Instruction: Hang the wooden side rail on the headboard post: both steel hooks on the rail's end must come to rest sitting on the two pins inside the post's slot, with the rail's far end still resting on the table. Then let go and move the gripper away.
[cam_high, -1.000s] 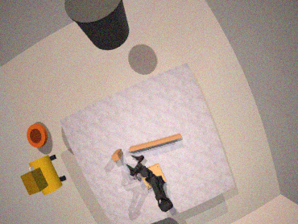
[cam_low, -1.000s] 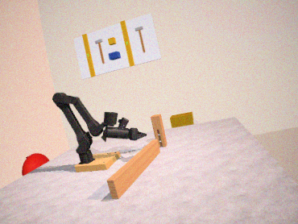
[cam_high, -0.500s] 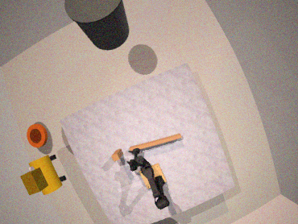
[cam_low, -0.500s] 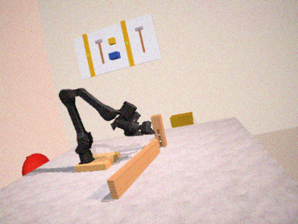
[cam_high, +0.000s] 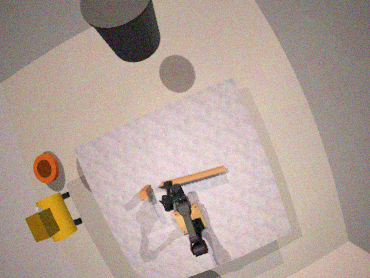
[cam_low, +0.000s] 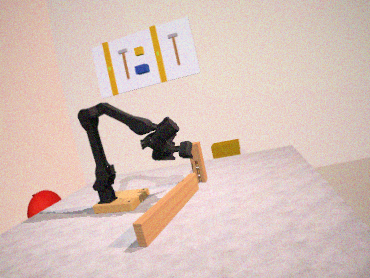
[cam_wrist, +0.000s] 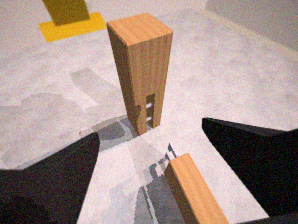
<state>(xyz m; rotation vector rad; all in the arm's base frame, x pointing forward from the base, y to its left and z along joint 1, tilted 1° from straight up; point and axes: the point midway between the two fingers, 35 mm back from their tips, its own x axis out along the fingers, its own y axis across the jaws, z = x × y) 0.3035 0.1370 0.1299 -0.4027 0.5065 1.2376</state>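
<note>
Right now my gripper tip is 90 mm to the right of the wooden headboard post, 50 mm above it and 30 mm short of it.
</note>
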